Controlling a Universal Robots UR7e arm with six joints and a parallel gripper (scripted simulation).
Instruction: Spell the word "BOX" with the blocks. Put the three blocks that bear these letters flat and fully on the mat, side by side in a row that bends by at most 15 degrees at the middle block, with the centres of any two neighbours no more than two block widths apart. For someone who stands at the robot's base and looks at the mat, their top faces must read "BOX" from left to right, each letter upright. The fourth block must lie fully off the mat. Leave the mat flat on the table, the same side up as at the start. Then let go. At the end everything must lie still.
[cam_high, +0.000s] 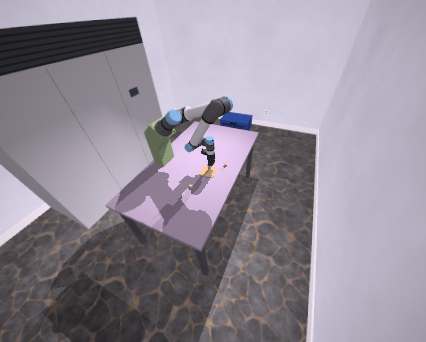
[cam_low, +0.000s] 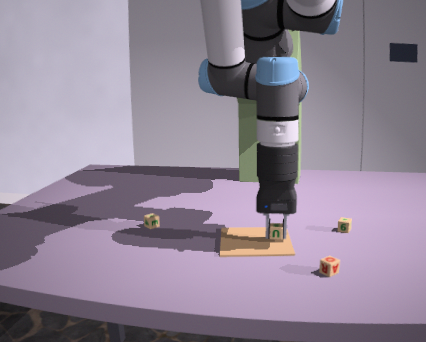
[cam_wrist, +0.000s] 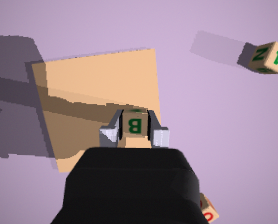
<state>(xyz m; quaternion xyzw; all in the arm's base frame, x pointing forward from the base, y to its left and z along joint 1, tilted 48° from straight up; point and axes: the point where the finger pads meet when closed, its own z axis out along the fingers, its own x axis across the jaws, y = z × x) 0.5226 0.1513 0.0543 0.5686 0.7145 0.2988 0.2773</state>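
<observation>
Now: hand 1 cm short of the mat, 4 cm to the left of it and 3 cm above it.
</observation>
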